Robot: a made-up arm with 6 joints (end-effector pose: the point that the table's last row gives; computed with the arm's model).
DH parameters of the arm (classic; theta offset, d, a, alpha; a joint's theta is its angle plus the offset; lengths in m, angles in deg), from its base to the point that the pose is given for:
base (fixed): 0 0.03 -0.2 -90
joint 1: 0 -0.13 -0.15 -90
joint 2: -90 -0.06 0.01 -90
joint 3: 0 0.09 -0.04 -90
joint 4: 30.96 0 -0.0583 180
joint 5: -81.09 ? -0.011 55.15
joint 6: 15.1 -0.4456 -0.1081 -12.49
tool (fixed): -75.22 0.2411 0 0
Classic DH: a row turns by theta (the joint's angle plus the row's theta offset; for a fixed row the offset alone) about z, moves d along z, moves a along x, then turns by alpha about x.
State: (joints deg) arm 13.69 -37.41 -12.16 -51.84 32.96 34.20
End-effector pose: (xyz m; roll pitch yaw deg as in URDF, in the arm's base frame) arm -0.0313 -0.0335 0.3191 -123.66 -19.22 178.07
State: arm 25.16 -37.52 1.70 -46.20 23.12 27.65
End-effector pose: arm 0.0255 -0.0293 0.2383 -149.40 -41.62 -153.88
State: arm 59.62 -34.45 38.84 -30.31 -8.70 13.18
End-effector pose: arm 0.0603 -0.0556 0.1061 128.71 -6.27 -93.99
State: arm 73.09 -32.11 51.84 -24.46 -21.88 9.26
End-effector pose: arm 0.0639 -0.1083 0.0813 116.29 12.65 -104.73
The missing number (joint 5, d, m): -0.0781
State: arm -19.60 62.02 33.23 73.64 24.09 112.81
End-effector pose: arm -0.5544 -0.2402 0.2258 122.83 64.99 73.28
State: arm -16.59 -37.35 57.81 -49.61 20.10 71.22
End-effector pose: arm -0.0772 -0.2207 0.2243 -169.29 -8.04 177.03
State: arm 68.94 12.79 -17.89 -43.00 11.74 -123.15
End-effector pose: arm -0.0602 0.0070 0.0606 44.00 31.57 -72.85
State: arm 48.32 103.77 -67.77 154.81 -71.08 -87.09
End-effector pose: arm -0.1786 -0.4485 0.2474 -106.76 -14.40 47.14
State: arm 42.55 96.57 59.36 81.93 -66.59 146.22
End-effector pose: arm -0.5009 -0.2917 0.3945 -139.95 82.65 -149.75
